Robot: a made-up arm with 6 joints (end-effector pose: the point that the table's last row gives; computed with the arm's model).
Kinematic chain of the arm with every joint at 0, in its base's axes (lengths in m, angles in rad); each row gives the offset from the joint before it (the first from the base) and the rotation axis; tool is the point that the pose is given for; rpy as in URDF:
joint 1: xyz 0 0 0.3 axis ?
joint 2: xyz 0 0 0 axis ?
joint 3: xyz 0.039 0 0.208 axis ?
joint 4: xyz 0.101 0 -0.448 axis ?
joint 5: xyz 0 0 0 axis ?
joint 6: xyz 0.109 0 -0.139 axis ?
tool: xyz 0 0 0 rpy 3.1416 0 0
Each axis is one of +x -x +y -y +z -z.
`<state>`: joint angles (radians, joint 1 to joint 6).
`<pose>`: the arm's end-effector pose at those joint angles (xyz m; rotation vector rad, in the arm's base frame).
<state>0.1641 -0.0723 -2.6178 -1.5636 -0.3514 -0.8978</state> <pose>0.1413 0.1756 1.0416 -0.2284 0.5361 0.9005</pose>
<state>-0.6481 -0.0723 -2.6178 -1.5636 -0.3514 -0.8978</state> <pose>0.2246 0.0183 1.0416 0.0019 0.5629 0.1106</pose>
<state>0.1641 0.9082 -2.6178 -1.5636 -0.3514 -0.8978</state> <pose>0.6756 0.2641 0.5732 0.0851 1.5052 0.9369</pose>
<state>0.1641 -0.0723 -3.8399 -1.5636 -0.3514 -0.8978</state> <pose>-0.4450 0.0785 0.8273 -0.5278 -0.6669 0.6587</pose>
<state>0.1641 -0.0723 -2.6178 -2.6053 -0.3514 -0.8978</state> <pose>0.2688 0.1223 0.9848 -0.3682 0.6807 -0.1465</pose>
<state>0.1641 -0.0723 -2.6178 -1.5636 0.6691 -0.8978</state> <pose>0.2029 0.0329 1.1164 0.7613 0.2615 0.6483</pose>
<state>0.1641 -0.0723 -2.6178 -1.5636 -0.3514 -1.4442</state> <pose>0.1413 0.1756 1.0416 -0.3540 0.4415 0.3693</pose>
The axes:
joint 1: +z
joint 2: +y
joint 3: +y
joint 4: -z
joint 5: +y
joint 6: -z

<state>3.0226 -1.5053 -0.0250 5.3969 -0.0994 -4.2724</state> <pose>-0.3858 -0.0493 0.5074 -0.8885 -1.3455 0.8500</pose>
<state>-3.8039 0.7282 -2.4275 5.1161 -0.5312 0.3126</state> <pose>-0.6093 0.2834 0.6592 0.5246 -1.2091 -0.9624</pose>
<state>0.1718 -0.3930 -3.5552 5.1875 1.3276 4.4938</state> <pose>-0.4792 -0.1812 0.8764 1.0873 -0.1544 0.8406</pose>
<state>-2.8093 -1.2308 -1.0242 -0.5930 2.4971 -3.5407</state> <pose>-0.1770 0.0398 0.6291 -2.6911 -0.3994 -0.3418</pose>
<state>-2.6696 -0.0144 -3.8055 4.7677 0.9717 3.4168</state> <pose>0.3562 0.2416 0.9270 -0.4407 1.3964 2.3820</pose>
